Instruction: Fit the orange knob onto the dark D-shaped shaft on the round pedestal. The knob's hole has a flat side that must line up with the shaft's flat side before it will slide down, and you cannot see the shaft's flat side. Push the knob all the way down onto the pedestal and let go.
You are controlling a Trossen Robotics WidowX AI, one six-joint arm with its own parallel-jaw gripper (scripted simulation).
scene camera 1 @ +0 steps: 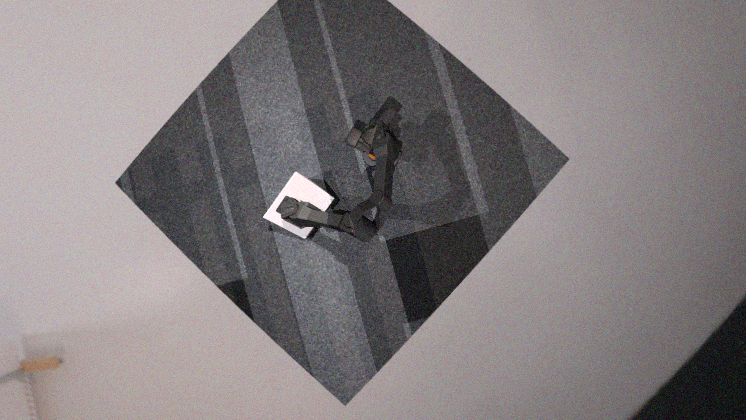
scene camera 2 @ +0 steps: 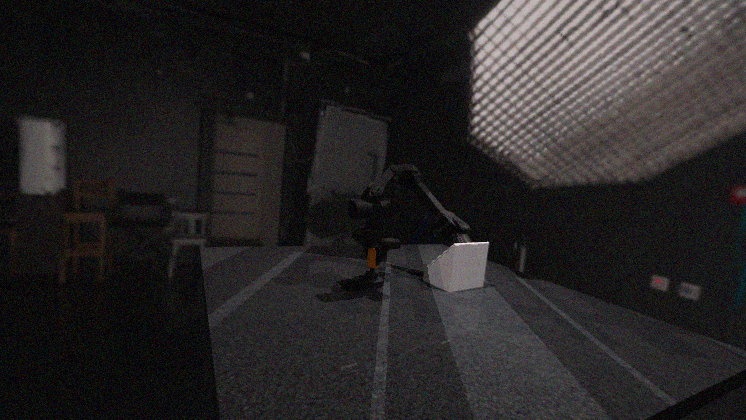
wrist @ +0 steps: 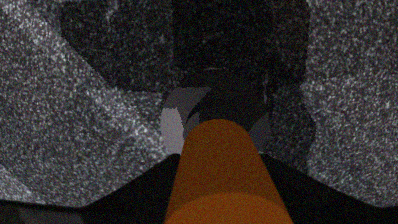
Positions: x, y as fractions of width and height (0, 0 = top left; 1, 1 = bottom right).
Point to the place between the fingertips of the gripper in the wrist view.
0.55, 0.72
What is the gripper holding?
An orange knob.
